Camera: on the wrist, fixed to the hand. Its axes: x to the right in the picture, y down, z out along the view.
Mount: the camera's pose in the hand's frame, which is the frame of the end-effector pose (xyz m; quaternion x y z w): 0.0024 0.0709 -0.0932 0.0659 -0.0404 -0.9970 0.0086
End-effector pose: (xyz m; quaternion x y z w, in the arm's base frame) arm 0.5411 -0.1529 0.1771 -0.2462 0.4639 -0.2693 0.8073
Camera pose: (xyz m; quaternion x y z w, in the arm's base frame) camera 0.4746 -0.1162 0.0879 0.4223 0.2918 0.8278 0.2266
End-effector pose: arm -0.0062 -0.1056 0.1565 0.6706 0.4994 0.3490 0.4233
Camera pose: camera -0.0621 -0.0930 0.2587 -0.4501 0.6787 -0.4790 0.3276
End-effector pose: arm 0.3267 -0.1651 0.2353 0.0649 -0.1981 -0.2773 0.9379
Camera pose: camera 0.4016 -0.1059 0.1674 -0.2487 -0.0068 0.9270 0.2807
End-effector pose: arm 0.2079 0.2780 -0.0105 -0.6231 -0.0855 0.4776 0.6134
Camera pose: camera 0.2404 0.1995 -0.0911 0.1396 -0.6153 -0.5766 0.5191
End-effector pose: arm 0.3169 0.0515 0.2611 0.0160 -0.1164 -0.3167 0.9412
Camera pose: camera 0.3821 0.1026 0.1783 -0.1654 0.0439 0.9341 0.3134
